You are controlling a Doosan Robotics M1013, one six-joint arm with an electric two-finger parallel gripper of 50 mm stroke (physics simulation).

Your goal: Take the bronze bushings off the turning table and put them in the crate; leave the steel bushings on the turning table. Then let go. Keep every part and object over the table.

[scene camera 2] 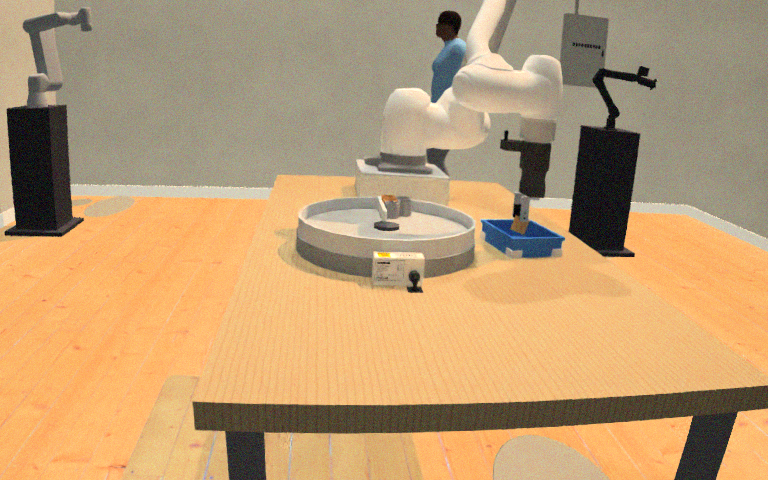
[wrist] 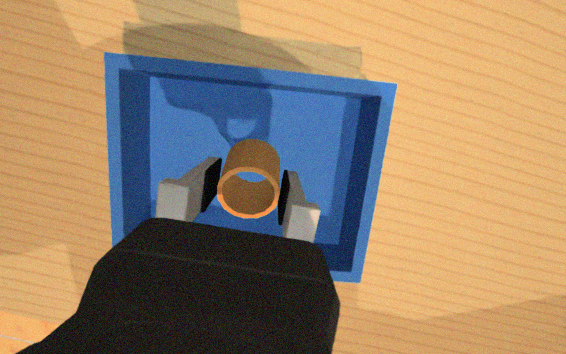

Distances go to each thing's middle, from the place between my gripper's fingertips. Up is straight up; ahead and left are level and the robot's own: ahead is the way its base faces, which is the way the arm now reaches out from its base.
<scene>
My hand is 5 cm above the blue crate [scene camera 2: 538, 241] and 1 cm to the right of it. From my hand the other things lie so: turning table [scene camera 2: 353, 235]: 35 cm to the right, 8 cm ahead, 3 cm below.
</scene>
